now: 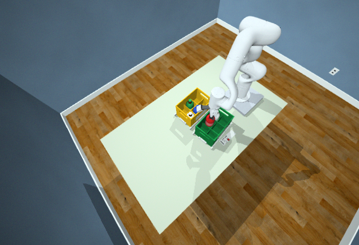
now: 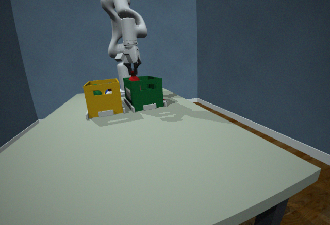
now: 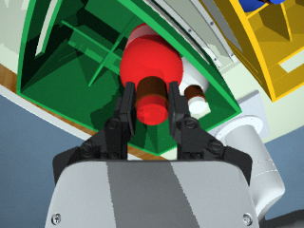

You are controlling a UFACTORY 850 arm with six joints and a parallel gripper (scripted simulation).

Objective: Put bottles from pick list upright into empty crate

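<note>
Right now the red bottle is 7 cm below my hand. Also, from my hand: blue-label bottle 15 cm to the right, 13 cm below; then green crate 1 cm behind, 5 cm to the left, 14 cm below; then yellow crate 1 cm ahead, 19 cm to the right, 14 cm below.
</note>
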